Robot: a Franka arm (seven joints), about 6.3 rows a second.
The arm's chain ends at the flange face. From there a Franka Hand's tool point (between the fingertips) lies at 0.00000 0.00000 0.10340 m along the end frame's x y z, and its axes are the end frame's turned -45 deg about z.
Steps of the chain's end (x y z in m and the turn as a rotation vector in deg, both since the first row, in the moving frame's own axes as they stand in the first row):
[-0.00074 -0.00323 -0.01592 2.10 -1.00 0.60]
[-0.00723 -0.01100 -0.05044 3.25 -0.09 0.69]
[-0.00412 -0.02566 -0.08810 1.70 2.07 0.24]
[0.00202 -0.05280 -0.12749 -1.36 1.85 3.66]
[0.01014 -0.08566 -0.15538 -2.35 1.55 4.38]
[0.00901 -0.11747 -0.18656 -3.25 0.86 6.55]
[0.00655 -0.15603 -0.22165 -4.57 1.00 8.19]
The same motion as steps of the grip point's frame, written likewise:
[0.00318 -0.00675 -0.01601 2.19 0.78 0.60]
[0.00672 -0.01713 -0.05061 2.36 2.23 0.69]
[0.02004 -0.02058 -0.08821 -0.26 2.67 0.24]
[0.03926 -0.03179 -0.12757 -2.27 0.35 3.66]
[0.06653 -0.04847 -0.15550 -2.76 -0.57 4.38]
[0.08609 -0.07164 -0.18674 -2.91 -1.69 6.55]
[0.10992 -0.09895 -0.22199 -3.94 -2.52 8.19]

